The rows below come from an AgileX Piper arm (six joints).
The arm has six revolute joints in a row. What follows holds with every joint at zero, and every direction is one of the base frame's.
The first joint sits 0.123 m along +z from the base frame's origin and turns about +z.
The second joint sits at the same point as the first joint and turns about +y.
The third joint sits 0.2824 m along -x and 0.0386 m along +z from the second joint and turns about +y.
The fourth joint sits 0.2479 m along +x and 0.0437 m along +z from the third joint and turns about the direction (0.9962, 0, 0.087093).
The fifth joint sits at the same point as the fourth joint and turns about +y.
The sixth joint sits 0.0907 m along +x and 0.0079 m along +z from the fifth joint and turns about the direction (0.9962, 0, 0.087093).
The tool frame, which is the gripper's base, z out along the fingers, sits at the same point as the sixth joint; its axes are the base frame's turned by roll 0, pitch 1.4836 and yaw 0 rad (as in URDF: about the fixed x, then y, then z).
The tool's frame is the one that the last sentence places.
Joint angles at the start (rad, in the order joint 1, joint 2, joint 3, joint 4, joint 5, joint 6): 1.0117, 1.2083, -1.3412, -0.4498, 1.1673, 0.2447
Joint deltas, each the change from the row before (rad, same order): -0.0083, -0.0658, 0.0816, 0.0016, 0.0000, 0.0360; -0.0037, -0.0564, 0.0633, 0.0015, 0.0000, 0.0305; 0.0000, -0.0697, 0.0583, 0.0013, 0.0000, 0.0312; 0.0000, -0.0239, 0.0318, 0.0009, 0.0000, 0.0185
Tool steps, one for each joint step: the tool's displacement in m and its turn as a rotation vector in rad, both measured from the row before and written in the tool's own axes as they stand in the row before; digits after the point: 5 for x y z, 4 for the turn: 0.02004, -0.00415, -0.00283, 0.0049, 0.0171, 0.0364; 0.01629, -0.00352, -0.00302, 0.0017, 0.0076, 0.0311; 0.01680, -0.00510, -0.00709, -0.0026, -0.0100, 0.0362; 0.00796, -0.00104, 0.00034, 0.0004, 0.0074, 0.0157
